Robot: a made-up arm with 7 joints. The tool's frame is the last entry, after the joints. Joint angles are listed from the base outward. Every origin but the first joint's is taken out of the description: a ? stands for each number. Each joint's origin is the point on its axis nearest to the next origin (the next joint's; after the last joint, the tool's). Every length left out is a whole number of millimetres.
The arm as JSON. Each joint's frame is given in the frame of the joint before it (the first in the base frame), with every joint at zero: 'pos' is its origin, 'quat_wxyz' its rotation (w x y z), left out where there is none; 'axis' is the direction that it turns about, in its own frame. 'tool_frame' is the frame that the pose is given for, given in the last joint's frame.
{
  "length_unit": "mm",
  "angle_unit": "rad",
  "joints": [
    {
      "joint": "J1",
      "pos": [
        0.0,
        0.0,
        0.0
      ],
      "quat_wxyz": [
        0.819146,
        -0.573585,
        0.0,
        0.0
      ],
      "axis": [
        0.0,
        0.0,
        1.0
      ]
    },
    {
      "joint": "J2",
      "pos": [
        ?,
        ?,
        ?
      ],
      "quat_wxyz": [
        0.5,
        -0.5,
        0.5,
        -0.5
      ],
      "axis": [
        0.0,
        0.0,
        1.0
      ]
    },
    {
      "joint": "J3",
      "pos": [
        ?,
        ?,
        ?
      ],
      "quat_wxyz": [
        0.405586,
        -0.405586,
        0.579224,
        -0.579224
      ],
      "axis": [
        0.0,
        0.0,
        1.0
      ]
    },
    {
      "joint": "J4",
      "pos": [
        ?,
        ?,
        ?
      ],
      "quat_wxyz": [
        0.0,
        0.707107,
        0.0,
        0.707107
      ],
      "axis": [
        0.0,
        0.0,
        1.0
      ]
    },
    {
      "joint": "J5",
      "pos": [
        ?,
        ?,
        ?
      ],
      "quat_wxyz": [
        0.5,
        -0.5,
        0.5,
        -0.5
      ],
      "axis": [
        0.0,
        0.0,
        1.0
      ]
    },
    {
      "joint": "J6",
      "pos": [
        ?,
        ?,
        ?
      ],
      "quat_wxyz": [
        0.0,
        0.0,
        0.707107,
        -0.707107
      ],
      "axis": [
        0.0,
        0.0,
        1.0
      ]
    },
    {
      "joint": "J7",
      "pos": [
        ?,
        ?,
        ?
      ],
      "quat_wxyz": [
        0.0,
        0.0,
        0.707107,
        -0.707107
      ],
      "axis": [
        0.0,
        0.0,
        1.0
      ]
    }
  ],
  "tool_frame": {
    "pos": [
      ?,
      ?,
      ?
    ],
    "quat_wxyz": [
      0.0,
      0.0,
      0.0,
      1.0
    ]
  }
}
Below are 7 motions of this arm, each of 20 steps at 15 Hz.
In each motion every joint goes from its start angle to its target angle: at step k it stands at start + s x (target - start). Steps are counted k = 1, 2, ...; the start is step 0. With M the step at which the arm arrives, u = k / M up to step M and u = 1 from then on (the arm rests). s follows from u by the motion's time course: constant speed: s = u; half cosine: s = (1 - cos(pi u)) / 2; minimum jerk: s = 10 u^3 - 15 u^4 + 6 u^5.
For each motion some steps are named. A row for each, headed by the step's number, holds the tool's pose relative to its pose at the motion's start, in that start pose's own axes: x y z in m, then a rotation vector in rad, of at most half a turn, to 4 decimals.
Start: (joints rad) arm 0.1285 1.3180 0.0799 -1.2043 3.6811 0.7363 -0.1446
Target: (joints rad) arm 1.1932 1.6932 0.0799 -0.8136 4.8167 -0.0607 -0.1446
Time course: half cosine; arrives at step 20
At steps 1, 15, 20:
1: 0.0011 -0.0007 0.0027 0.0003 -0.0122 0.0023
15: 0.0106 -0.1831 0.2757 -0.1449 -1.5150 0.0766
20: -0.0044 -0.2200 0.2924 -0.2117 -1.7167 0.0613

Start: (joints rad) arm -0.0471 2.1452 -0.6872 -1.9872 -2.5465 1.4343 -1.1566
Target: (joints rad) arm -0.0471 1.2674 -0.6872 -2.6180 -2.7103 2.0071 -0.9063
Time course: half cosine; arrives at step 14
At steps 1, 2, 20:
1: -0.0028 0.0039 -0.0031 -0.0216 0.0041 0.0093
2: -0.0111 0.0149 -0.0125 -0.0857 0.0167 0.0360
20: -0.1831 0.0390 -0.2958 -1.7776 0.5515 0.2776

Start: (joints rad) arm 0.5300 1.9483 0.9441 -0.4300 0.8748 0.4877 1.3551
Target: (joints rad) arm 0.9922 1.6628 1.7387 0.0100 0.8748 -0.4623 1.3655
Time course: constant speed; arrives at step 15
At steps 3, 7, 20:
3: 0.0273 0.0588 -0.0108 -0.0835 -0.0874 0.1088
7: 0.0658 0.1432 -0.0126 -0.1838 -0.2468 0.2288
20: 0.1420 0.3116 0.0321 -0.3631 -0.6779 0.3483

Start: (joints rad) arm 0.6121 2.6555 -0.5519 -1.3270 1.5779 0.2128 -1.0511
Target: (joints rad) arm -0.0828 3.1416 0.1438 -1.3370 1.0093 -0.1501 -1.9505
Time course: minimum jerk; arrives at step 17
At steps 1, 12, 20:
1: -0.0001 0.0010 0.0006 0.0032 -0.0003 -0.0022
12: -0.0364 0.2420 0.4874 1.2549 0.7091 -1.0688
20: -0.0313 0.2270 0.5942 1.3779 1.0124 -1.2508

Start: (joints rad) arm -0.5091 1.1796 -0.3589 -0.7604 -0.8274 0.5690 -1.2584
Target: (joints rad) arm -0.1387 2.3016 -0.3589 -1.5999 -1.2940 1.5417 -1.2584
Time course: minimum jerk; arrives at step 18
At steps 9, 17, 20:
9: -0.2135 -0.0965 -0.0017 -0.2657 0.7943 -0.3679
17: -0.3571 -0.0570 0.0958 -0.1386 1.6365 -0.5147
20: -0.3573 -0.0568 0.0962 -0.1374 1.6389 -0.5146

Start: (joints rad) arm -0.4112 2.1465 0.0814 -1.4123 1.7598 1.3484 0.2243
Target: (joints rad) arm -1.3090 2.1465 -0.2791 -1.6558 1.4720 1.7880 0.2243
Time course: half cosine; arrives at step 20
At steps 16, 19, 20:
16: -0.0640 -0.0144 0.1699 0.1949 -0.1124 -0.0694
19: -0.0741 -0.0148 0.1840 0.2160 -0.1258 -0.0651
20: -0.0749 -0.0148 0.1850 0.2175 -0.1268 -0.0647

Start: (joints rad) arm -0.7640 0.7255 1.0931 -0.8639 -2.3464 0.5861 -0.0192
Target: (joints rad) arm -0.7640 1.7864 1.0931 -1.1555 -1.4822 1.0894 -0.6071
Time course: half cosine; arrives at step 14
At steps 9, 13, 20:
9: -0.3965 0.2609 -0.2263 0.0930 0.9481 0.3168
13: -0.5562 0.3717 -0.1945 0.1161 1.1519 0.5197
20: -0.5631 0.3767 -0.1915 0.1176 1.1588 0.5296

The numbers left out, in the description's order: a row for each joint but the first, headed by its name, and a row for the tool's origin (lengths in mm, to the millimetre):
J2: 0.0 0.0 0.0
J3: -313.0 114.0 0.0
J4: 0.0 -37.0 0.0
J5: -353.0 -43.0 0.0
J6: 0.0 0.0 0.0
J7: 0.0 0.0 0.0
tool: 0.0 0.0 0.0

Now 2 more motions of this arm.
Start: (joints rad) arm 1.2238 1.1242 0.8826 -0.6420 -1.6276 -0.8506 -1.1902
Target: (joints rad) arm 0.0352 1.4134 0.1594 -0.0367 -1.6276 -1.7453 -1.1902
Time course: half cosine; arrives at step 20
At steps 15, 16, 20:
15: -0.2446 0.0826 -0.0522 0.8590 -0.0474 -0.0414
16: -0.2560 0.0818 -0.0452 0.8988 -0.0476 -0.0441
20: -0.2747 0.0787 -0.0301 0.9717 -0.0461 -0.0474

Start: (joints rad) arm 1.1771 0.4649 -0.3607 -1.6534 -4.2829 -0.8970 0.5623
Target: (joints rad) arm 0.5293 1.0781 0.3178 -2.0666 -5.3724 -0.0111 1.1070
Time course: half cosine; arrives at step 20
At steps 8, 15, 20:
8: -0.0677 -0.1943 -0.0988 -0.4881 0.5377 -0.0721
15: -0.1559 -0.5058 -0.0514 -1.1278 0.9408 -0.5426
20: -0.1662 -0.5810 0.0021 -1.3025 0.9084 -0.7064

